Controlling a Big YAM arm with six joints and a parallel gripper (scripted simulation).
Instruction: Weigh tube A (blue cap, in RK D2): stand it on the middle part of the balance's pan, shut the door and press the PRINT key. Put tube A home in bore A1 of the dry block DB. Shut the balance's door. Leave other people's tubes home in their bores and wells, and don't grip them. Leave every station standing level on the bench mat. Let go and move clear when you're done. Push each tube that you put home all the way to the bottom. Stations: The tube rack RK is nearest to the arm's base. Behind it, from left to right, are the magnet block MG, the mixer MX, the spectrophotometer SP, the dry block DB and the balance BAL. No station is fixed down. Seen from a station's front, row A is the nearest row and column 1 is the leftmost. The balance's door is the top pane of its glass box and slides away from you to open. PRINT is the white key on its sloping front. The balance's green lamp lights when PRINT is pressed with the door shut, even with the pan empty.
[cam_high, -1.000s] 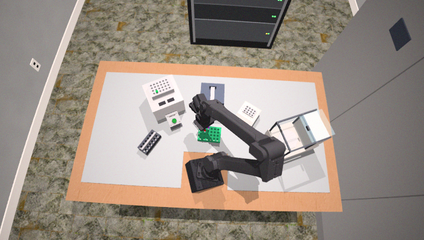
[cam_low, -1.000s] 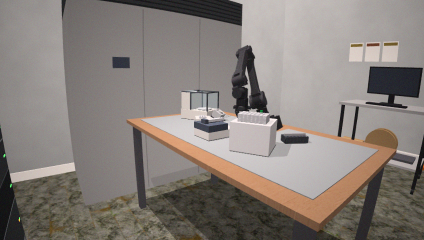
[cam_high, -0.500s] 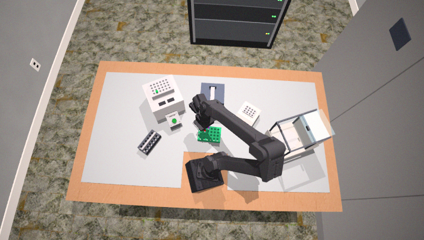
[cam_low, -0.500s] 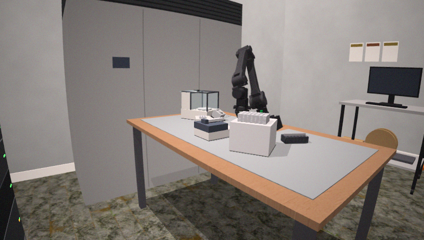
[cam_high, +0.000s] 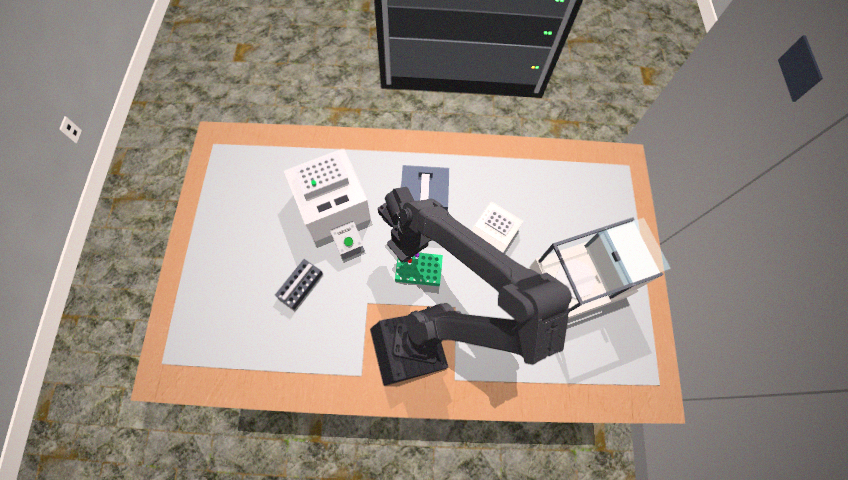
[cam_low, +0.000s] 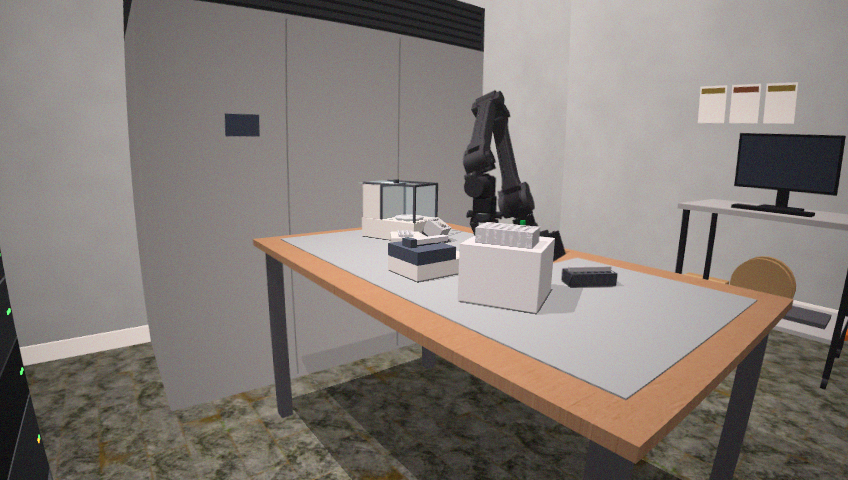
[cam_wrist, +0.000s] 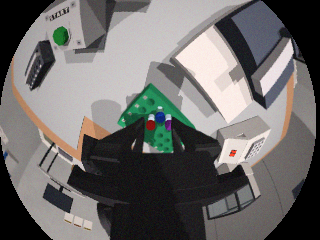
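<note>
Now: the green rack RK 5 cm below my hand, 3 cm to the right of it and 3 cm behind it. Round my hand: black magnet block (30 cm to the left, 11 cm behind, 5 cm below); white print key (33 cm to the right, 9 cm behind); dry block DB (24 cm to the right, 10 cm ahead, 4 cm below).
</note>
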